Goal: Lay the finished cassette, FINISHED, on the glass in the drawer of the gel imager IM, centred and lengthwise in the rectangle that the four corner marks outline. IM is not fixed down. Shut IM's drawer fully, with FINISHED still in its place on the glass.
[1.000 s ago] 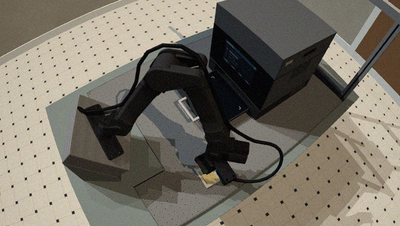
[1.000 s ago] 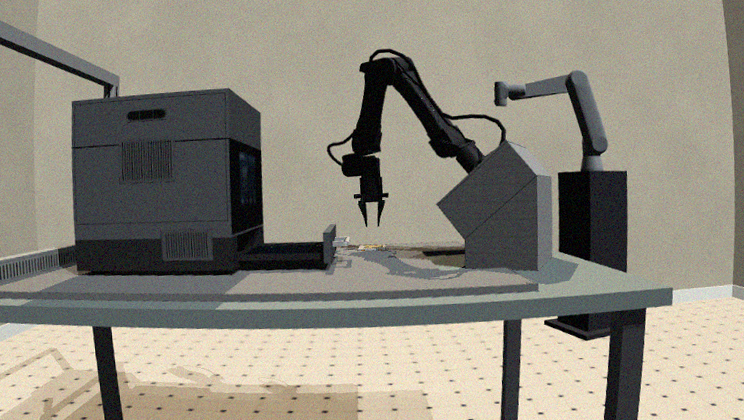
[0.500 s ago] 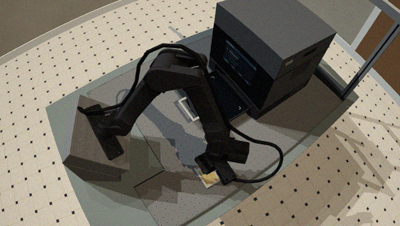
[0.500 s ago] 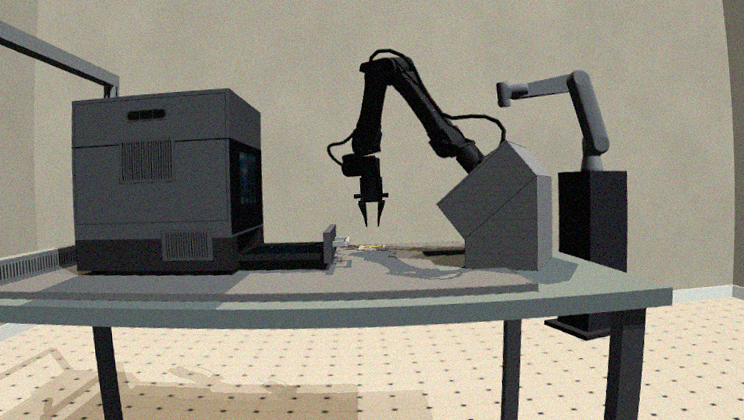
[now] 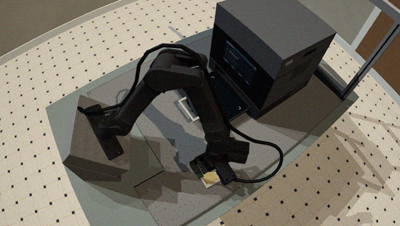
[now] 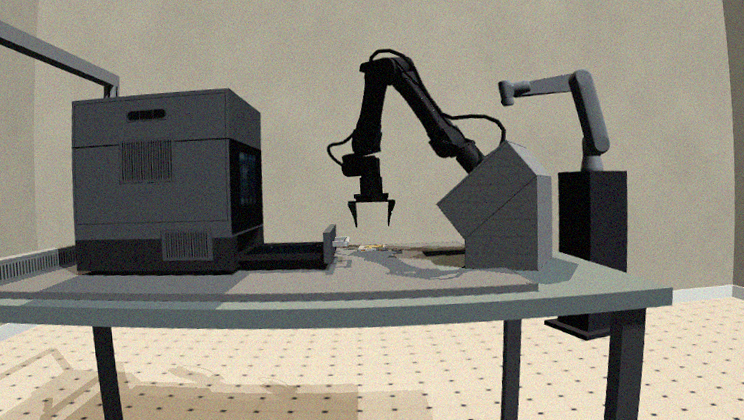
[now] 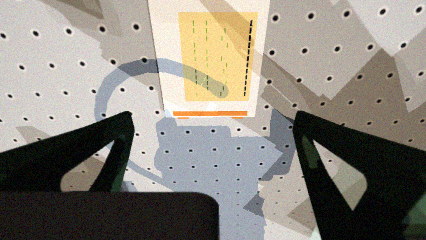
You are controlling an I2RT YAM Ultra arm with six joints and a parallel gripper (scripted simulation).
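The cassette lies 70 mm below my hand. The rest, counted from my hand: drawer 290 mm ahead, 190 mm to the left, 40 mm below.
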